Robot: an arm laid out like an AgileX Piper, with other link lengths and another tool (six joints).
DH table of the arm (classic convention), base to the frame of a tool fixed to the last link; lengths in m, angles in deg. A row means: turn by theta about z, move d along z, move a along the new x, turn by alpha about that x. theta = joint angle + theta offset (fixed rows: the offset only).
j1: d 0.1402, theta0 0, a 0, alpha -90
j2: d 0, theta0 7.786, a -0.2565, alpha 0
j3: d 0, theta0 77.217, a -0.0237, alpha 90
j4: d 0.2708, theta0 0, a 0, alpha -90
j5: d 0, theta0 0, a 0, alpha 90
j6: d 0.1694, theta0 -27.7, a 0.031, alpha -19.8
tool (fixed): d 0.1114, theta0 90, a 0, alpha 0
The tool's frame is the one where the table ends.
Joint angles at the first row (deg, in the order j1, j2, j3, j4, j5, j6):
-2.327 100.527 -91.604 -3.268 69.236 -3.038
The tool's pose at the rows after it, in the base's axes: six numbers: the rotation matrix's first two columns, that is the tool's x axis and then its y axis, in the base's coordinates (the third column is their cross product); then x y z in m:
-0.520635 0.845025 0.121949 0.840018 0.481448 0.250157 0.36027 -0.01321 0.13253
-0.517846 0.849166 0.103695 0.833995 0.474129 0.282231 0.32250 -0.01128 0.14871
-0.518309 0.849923 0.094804 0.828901 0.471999 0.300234 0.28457 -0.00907 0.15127
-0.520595 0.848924 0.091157 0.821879 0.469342 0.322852 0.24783 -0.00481 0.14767
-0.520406 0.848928 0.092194 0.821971 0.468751 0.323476 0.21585 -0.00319 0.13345
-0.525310 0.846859 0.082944 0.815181 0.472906 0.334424 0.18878 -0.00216 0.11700
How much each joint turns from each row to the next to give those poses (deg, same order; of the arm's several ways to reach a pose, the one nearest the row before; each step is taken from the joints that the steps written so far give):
0.000 -8.458 6.485 -0.059 0.001 0.860
0.001 -10.616 8.391 0.000 0.110 0.499
-0.001 -9.657 8.476 0.122 0.018 0.114
0.000 -9.730 8.362 0.580 0.123 0.001
-0.001 -7.837 7.822 0.066 0.015 0.016
0.003 -8.109 7.727 0.020 -0.463 -0.242

